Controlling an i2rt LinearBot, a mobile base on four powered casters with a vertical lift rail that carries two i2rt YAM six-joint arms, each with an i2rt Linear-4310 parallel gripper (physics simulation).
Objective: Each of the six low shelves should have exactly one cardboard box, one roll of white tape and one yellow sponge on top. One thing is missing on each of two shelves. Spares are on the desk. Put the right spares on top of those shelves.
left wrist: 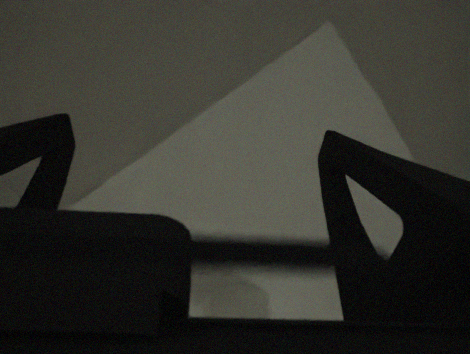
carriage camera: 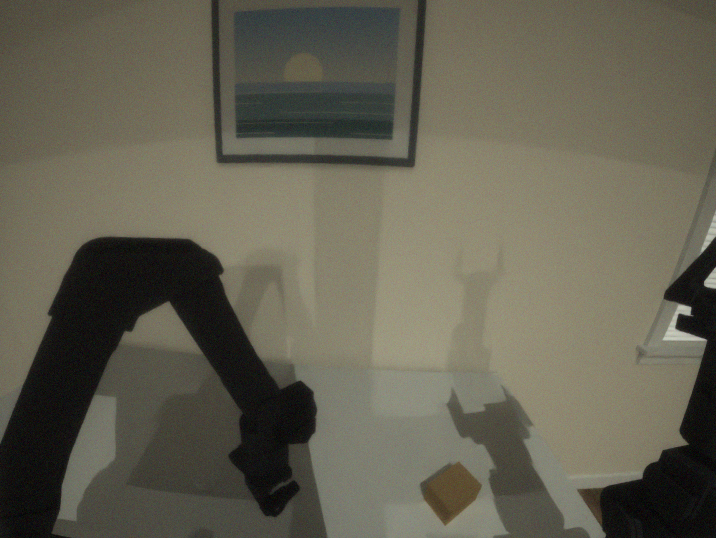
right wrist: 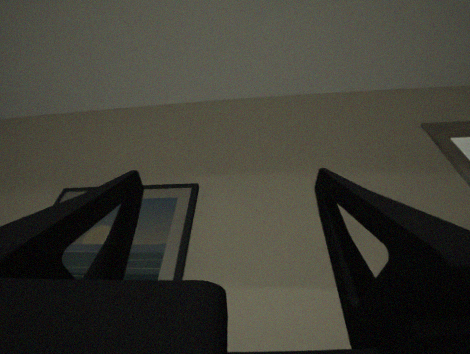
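A cardboard box [carriage camera: 452,491] lies on the white desk [carriage camera: 364,451] in the lower right of the carriage view. My left gripper [carriage camera: 280,494] [left wrist: 200,137] is open and empty; it points down above the shaded part of the desk, to the left of the box, and its fingers are hard to make out in the carriage view. My right gripper [right wrist: 228,178] is open and empty, with the wall behind it; part of it shows at the carriage view's right edge. A faint dark round shape at the carriage view's bottom edge is too dim to name. White tape, yellow sponge and shelves cannot be made out.
A framed sunset picture [carriage camera: 315,109] [right wrist: 190,230] hangs on the wall above the desk. A window [carriage camera: 674,350] is at the right. Arm shadows fall on the desk and wall. A strip of wooden floor [carriage camera: 592,502] shows beyond the desk's right edge.
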